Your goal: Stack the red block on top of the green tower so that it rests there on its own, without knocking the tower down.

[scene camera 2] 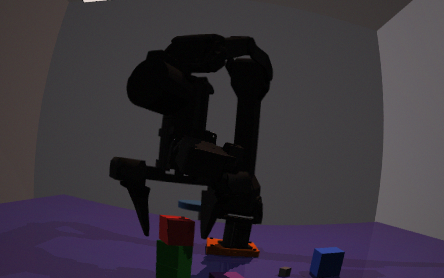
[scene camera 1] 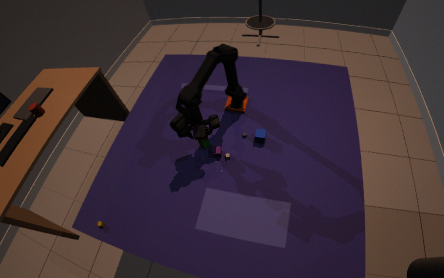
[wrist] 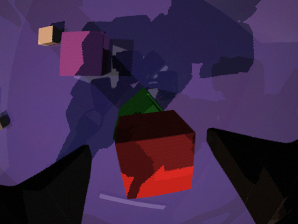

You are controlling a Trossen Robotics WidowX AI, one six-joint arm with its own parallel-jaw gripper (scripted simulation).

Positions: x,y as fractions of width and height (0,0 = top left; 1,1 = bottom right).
Scene:
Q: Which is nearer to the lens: the red block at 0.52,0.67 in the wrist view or the magenta block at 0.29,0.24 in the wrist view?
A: The red block.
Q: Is the gripper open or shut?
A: Open.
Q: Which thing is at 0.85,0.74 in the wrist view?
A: The gripper.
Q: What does the gripper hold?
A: Nothing.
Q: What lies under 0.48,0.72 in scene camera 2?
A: The gripper.

